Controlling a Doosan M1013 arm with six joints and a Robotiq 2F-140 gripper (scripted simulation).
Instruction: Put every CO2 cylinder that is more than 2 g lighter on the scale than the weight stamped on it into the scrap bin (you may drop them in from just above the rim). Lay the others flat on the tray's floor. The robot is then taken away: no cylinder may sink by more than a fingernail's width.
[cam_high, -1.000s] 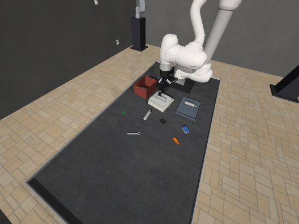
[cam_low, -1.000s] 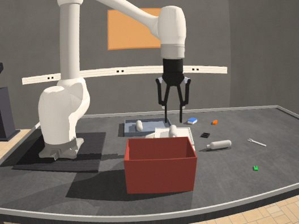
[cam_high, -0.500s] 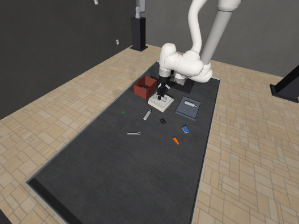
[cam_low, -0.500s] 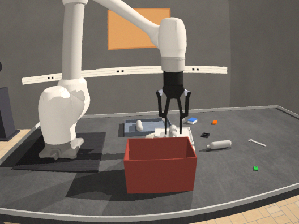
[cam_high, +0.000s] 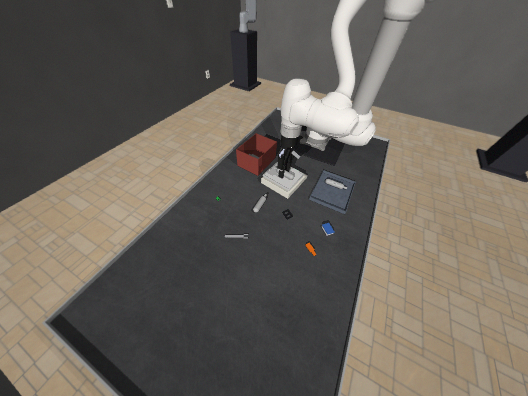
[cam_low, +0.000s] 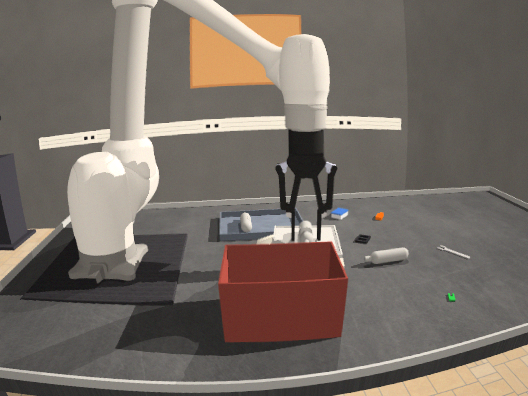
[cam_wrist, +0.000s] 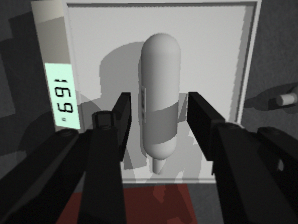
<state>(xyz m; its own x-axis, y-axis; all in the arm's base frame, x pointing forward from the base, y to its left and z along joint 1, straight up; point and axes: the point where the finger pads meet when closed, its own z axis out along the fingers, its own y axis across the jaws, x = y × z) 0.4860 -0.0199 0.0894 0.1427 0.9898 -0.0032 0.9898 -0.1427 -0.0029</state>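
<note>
My hand is 90 mm past the blue-grey tray, 270 mm to the right of it and 90 mm above it. The rest, counted from my hand: scale 10 mm behind, 60 mm below; red scrap bin 80 mm behind, 220 mm to the right, 70 mm below; black part 180 mm ahead, 120 mm to the left, 100 mm below.
</note>
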